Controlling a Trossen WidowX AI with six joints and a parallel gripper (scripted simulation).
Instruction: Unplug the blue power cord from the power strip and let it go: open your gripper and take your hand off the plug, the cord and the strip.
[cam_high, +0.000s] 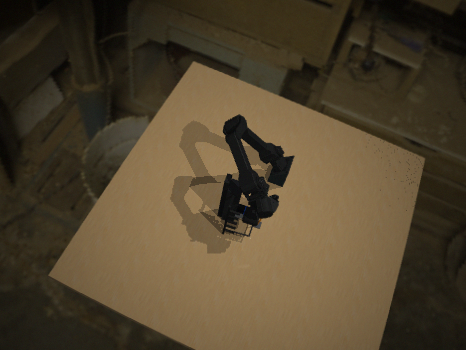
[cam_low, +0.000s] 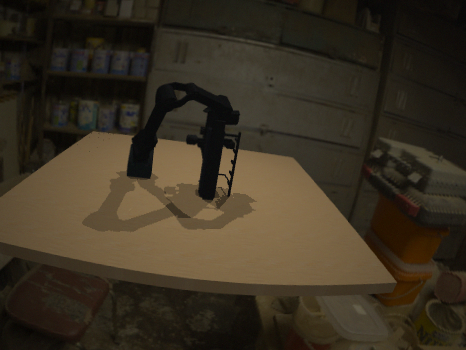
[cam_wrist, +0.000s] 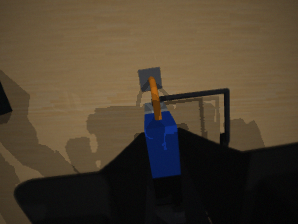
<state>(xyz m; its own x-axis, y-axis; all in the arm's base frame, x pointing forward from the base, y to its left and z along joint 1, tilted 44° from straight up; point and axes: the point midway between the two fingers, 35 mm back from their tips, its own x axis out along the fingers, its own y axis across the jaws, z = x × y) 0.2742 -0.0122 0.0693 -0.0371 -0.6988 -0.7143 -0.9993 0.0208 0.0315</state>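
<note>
Now: gripper tip 30 mm to the left of the blue plug.
</note>
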